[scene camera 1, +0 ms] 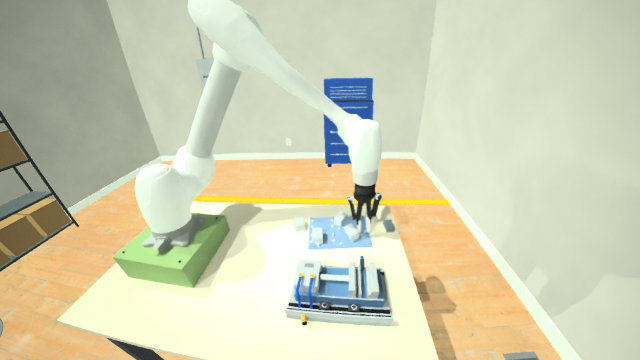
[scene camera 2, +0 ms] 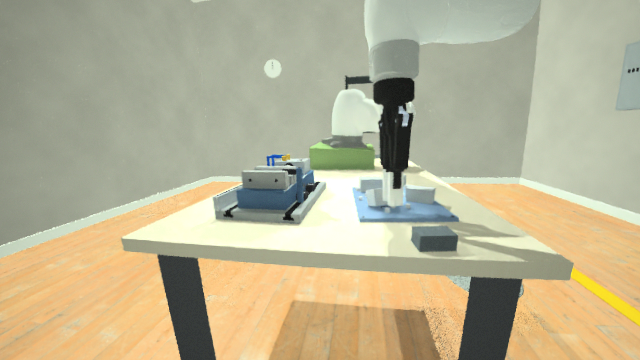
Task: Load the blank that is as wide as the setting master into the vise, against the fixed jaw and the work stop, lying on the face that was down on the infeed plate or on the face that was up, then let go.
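Frame: origin at the arm's base, x back, y right, z up, level; millimetres.
Seen in the pictures: gripper, between the fingertips: (scene camera 1: 363, 229) (scene camera 2: 392, 202); arm's base, origin of its link: (scene camera 1: 176, 231) (scene camera 2: 346, 145).
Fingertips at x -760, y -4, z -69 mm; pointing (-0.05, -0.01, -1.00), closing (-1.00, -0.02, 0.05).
Note:
Pixels of each thing's middle, then the offset from my fingertips to it.
- blue infeed plate, middle of its body: (scene camera 2: 393, 200) (scene camera 1: 338, 231) dx +98, dy -35, dz -27 mm
- light grey block, middle of its body: (scene camera 2: 382, 196) (scene camera 1: 351, 232) dx +51, dy +7, dz -1 mm
- vise, middle of its body: (scene camera 2: 280, 182) (scene camera 1: 339, 284) dx +143, dy +249, dz +19 mm
- dark grey block, middle of its body: (scene camera 2: 433, 238) (scene camera 1: 388, 225) dx -125, dy -26, dz -18 mm
- light block, middle of its body: (scene camera 1: 298, 224) dx +269, dy -90, dz -13 mm
My gripper (scene camera 1: 364, 225) (scene camera 2: 394, 192) points down low over the right part of the blue infeed plate (scene camera 1: 327, 243) (scene camera 2: 410, 217). Its fingers stand a narrow gap apart with nothing between them. A light grey block (scene camera 1: 352, 232) (scene camera 2: 375, 197) lies turned at an angle, close beside the fingertips; contact cannot be told. Two other light blocks, one (scene camera 1: 340, 219) (scene camera 2: 420, 194) at the far edge and one (scene camera 1: 317, 236) (scene camera 2: 371, 184) at the left, are on the plate. The vise (scene camera 1: 340, 301) (scene camera 2: 267, 197) has no block showing between its two upright jaws. Which block matches the setting master cannot be told.
A dark grey block (scene camera 1: 389, 226) (scene camera 2: 434, 238) lies on the table right of the plate in scene camera 1. Another light block (scene camera 1: 299, 224) lies left of the plate. Small pale pegs dot the plate. The green robot base (scene camera 1: 210, 252) (scene camera 2: 342, 157) stands at the table's other end.

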